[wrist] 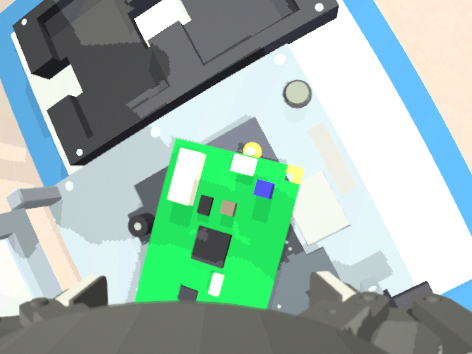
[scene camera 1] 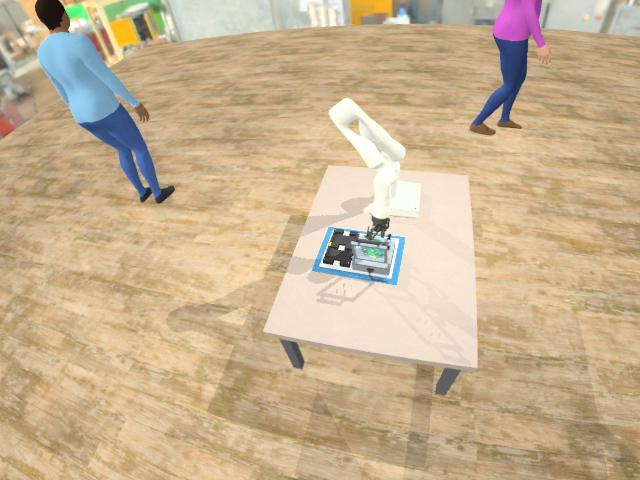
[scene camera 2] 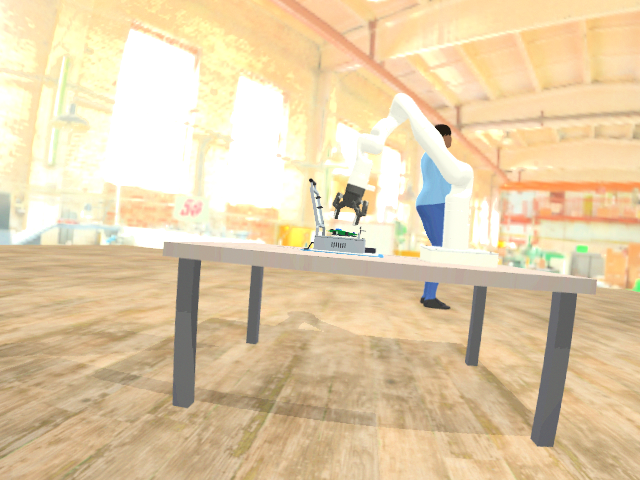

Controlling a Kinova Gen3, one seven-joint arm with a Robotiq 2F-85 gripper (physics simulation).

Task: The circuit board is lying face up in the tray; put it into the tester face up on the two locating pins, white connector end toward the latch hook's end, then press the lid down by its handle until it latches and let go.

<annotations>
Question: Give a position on a green circuit board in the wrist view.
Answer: At 222, 220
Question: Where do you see a lid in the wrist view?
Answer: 34, 277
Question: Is the gripper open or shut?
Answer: Open.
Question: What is the gripper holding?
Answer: Nothing.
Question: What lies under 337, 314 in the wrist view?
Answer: The gripper.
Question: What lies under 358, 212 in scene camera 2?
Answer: The gripper.
</annotations>
